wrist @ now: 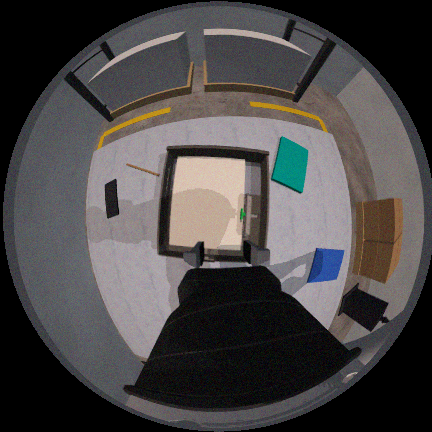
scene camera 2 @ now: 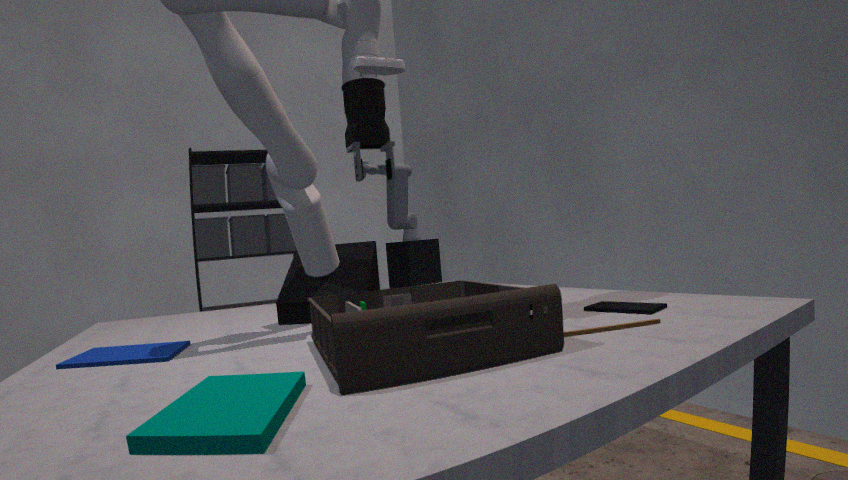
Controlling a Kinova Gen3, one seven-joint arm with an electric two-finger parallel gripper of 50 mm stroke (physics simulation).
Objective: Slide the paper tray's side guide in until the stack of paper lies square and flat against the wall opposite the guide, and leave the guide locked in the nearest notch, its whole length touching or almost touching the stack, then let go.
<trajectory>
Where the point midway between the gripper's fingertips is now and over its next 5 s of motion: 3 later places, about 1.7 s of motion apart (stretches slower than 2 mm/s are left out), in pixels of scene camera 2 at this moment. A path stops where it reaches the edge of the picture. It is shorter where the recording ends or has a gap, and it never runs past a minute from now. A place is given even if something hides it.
My gripper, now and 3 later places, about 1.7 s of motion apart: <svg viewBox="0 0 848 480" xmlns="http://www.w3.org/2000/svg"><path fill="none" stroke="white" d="M375 179L376 272L356 285L359 310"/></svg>
</trajectory>
